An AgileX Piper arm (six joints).
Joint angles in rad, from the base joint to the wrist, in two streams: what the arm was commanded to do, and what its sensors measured. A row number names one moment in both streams.
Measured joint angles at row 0:
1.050, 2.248, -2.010, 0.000, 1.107, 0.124
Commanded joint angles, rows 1 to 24:
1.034, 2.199, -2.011, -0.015, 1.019, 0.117
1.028, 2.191, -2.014, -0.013, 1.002, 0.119
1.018, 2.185, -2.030, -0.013, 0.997, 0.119
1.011, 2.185, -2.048, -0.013, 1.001, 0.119
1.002, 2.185, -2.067, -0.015, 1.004, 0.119
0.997, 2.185, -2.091, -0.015, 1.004, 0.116
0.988, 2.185, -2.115, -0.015, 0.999, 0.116
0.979, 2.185, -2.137, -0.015, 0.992, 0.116
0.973, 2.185, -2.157, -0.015, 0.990, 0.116
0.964, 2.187, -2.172, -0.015, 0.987, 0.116
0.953, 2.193, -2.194, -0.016, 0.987, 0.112
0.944, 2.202, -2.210, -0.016, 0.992, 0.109
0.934, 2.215, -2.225, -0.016, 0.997, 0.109
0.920, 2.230, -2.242, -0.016, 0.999, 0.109
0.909, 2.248, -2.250, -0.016, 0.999, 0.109
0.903, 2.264, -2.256, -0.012, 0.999, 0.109
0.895, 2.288, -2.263, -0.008, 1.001, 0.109
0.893, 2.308, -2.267, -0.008, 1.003, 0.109
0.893, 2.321, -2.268, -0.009, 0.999, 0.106
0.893, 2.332, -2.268, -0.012, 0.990, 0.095
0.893, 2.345, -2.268, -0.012, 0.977, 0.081
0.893, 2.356, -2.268, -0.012, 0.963, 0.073
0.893, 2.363, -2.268, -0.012, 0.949, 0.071
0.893, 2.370, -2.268, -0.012, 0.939, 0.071
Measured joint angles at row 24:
0.895, 2.361, -2.263, -0.012, 0.988, 0.091
